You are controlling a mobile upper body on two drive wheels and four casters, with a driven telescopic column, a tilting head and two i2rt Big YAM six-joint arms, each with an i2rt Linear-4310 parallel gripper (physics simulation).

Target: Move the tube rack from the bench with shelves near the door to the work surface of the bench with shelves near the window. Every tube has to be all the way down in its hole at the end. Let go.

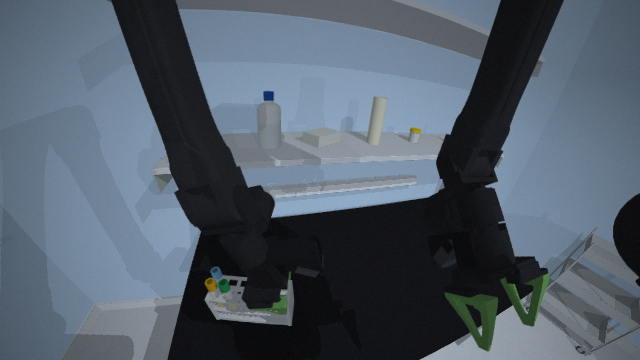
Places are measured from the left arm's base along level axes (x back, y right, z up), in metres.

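Pixels of known places: left gripper, fingertip midpoint: (285,298); right gripper, fingertip midpoint: (508,336).
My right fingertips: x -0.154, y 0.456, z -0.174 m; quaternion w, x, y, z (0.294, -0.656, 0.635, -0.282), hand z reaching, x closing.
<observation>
Behind a point stands the place of what it marks.
The white tube rack (252,318) @(x -0.324, y 0.093, z -0.353 m) is over the left part of the bench's black work surface (375,260) @(x -0.615, y 0.550, z -0.592 m); whether it touches the surface cannot be told. Tubes with a blue cap (216,272) @(x -0.372, y 0.032, z -0.251 m), an orange cap (210,285) @(x -0.344, y 0.027, z -0.252 m) and a green cap (223,286) @(x -0.340, y 0.052, z -0.251 m) stand at its left end, their caps above the rack's top; how deep they sit cannot be told. My left gripper (272,301) is shut on the rack near its right end, its green fingers partly hidden by its dark body. My right gripper (509,334) @(x -0.154, y 0.456, z -0.174 m) is open and empty, at the lower right.
A shelf (300,162) @(x -0.652, y 0.220, z -0.145 m) behind the bench holds a blue-capped bottle (269,122) @(x -0.729, y 0.129, z -0.045 m), a pale box (321,137) @(x -0.757, y 0.297, z -0.099 m), a cream cylinder (377,121) @(x -0.801, y 0.512, z -0.044 m) and a yellow-lidded jar (414,135) @(x -0.846, y 0.725, z -0.100 m). A rail (345,187) @(x -0.947, y 0.479, z -0.417 m) runs below it. Another shelf (350,14) @(x -0.853, y 0.381, z 0.303 m) is above. A shelved cart (607,255) @(x -0.339, y 2.356, z -0.692 m) stands at the right.
</observation>
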